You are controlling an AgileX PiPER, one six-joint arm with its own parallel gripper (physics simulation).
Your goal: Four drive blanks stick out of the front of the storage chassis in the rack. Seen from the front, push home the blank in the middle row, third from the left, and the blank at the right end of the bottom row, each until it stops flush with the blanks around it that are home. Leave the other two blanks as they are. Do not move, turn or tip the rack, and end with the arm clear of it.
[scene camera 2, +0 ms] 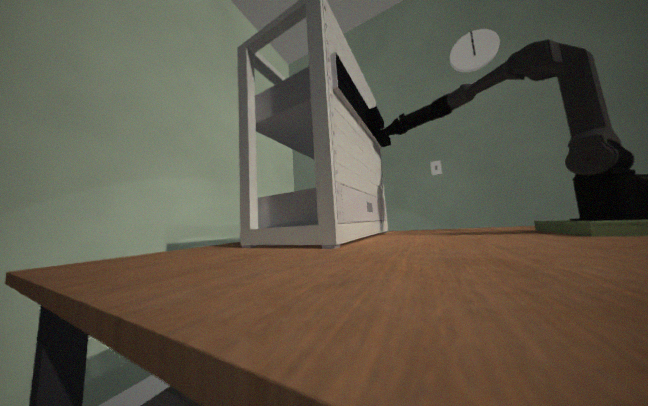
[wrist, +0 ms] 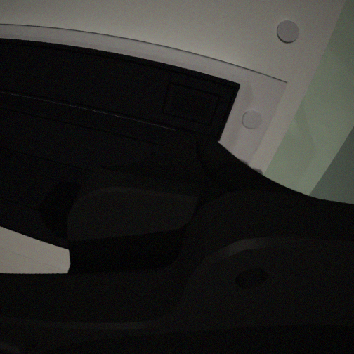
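Observation:
The black front of the storage chassis (scene camera 2: 351, 89) (wrist: 115, 75) runs across the white rack (scene camera 2: 324, 150) (wrist: 200, 30). In the scene view it is seen nearly edge-on, with a dark block (scene camera 2: 376, 118) standing out near its far end. In the wrist view, a blank with a rectangular outline (wrist: 192, 102) lies at the upper right end of the front. My gripper (scene camera 2: 386, 131) (wrist: 187, 153) looks shut, with its tip at the far, lower part of the front. Contact is too dark to tell. The gripper hides much of the lower rows, and how far each blank sticks out cannot be read.
The rack stands upright on the wooden table (scene camera 2: 400, 310). White panels (scene camera 2: 356, 150) fill its front below the chassis. The arm (scene camera 2: 467, 92) reaches in from its base (scene camera 2: 607, 197) on a green plate (scene camera 2: 590, 228) at the right. A clock (scene camera 2: 482, 50) hangs on the wall behind.

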